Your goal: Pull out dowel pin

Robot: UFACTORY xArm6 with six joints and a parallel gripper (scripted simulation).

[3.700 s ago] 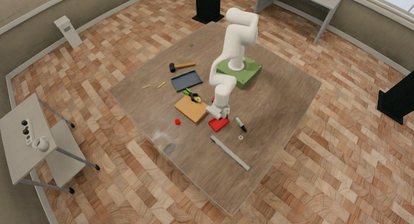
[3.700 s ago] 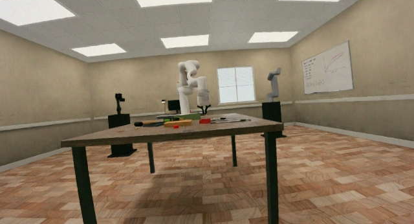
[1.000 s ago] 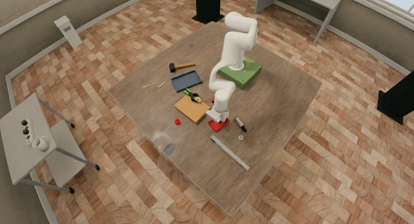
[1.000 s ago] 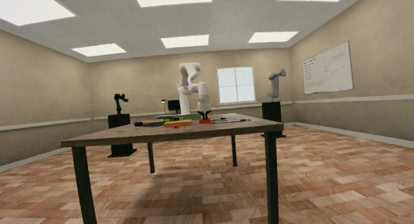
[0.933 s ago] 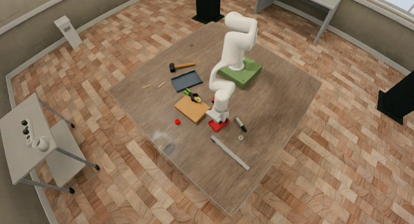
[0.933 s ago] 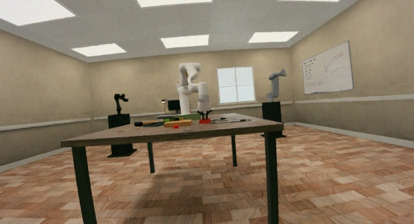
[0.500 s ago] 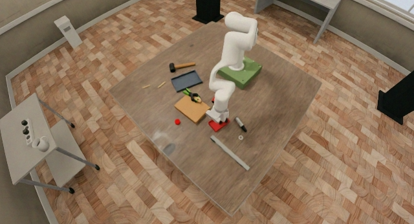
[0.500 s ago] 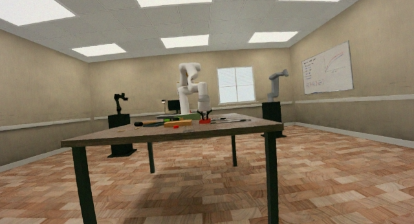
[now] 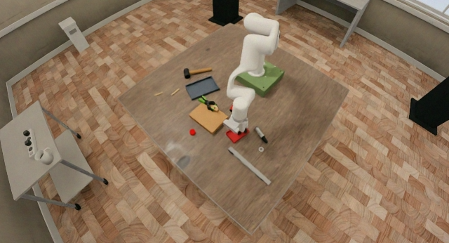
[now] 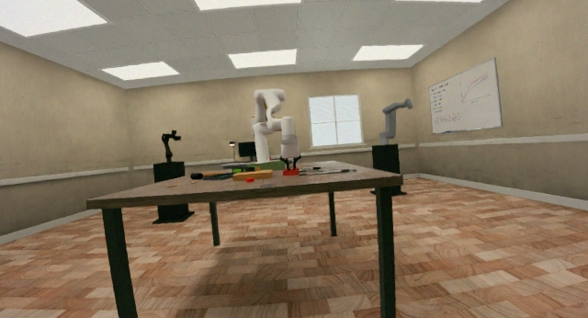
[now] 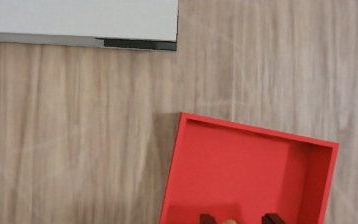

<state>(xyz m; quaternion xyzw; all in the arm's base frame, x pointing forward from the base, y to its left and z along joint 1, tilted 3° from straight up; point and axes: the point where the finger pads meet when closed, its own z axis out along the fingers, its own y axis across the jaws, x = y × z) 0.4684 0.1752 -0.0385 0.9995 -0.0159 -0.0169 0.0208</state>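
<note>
Now: the dowel pin 20 mm below my hand. Round my hand: tan bench board (20 mm ahead, 210 mm to the right, 20 mm below); then red tray (30 mm below); then small wooden block (30 mm behind, 200 mm to the right).
</note>
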